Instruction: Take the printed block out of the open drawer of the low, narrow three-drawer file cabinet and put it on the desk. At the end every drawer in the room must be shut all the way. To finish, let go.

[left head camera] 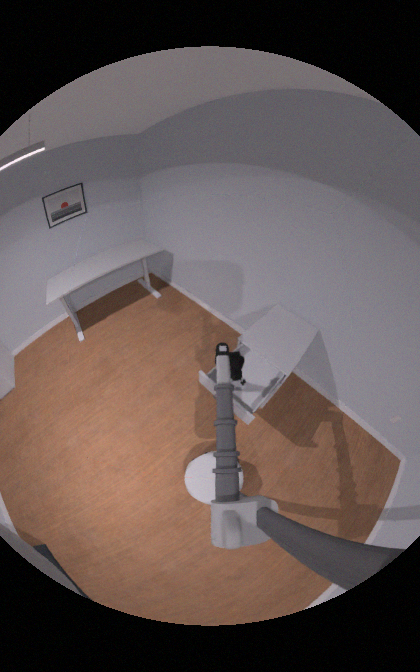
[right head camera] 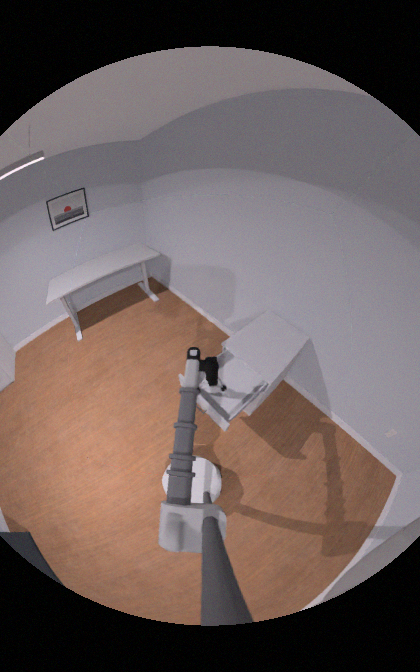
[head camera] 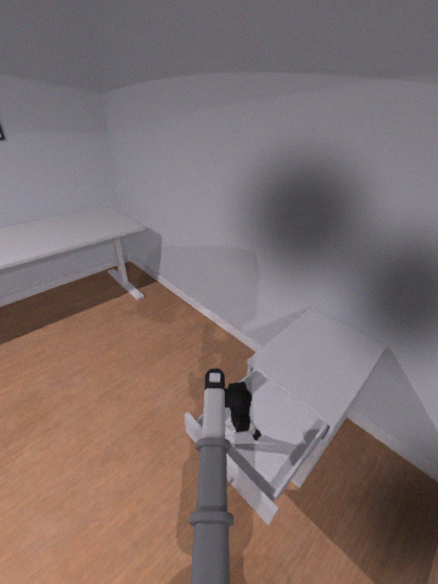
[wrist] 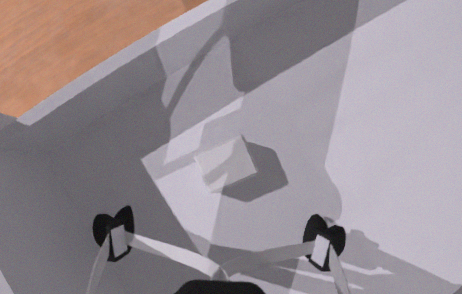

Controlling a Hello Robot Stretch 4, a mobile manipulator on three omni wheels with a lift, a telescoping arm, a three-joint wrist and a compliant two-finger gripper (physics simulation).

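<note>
The small pale block [wrist: 226, 162] sits on the floor of the open drawer [wrist: 395, 125] [head camera: 280, 425] in the wrist view, near the drawer's front and side walls. My gripper [wrist: 222, 230] is open with nothing between its fingers; in the wrist view the block lies beyond the fingertips, between their lines. The white file cabinet [head camera: 320, 355] [left head camera: 280, 332] [right head camera: 267, 340] stands against the wall with this drawer pulled out. The arm hides part of the drawer front in the head view. The white desk [head camera: 55, 235] [left head camera: 107, 265] [right head camera: 102, 270] stands at the back left.
Drawer walls surround the gripper closely; the drawer's front panel [head camera: 252, 492] is on the side towards my base. A round white thing [left head camera: 197, 477] [right head camera: 200, 480] is below the arm. Part of another pale piece of furniture [left head camera: 5, 372] [right head camera: 5, 367] shows at the left edge.
</note>
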